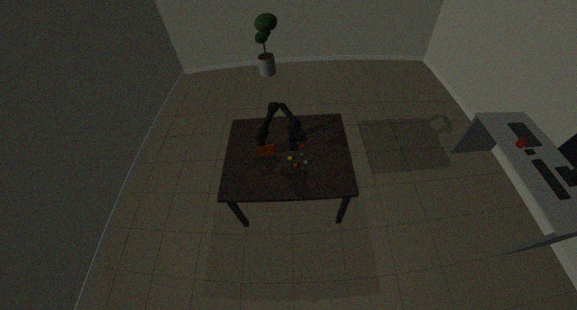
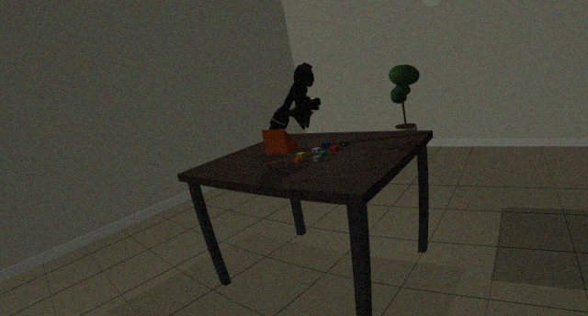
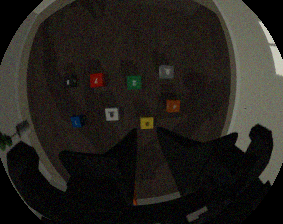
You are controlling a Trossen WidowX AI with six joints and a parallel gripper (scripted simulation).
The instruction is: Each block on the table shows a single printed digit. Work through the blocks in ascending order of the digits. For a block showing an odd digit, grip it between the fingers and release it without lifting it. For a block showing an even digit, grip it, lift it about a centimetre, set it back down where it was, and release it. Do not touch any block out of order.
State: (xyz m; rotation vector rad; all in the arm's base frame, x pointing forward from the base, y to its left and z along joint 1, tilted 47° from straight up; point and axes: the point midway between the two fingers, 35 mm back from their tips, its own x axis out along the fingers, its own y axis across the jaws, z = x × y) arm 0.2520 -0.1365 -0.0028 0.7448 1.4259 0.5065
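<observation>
Now: gripper tip 70 mm to the right of the white block and 120 mm above it. Also, from my gripper tip: green block 60 mm ahead, 120 mm below; then yellow block 40 mm behind, 10 mm to the right, 120 mm below; then orange block 10 mm behind, 90 mm to the right, 120 mm below.
</observation>
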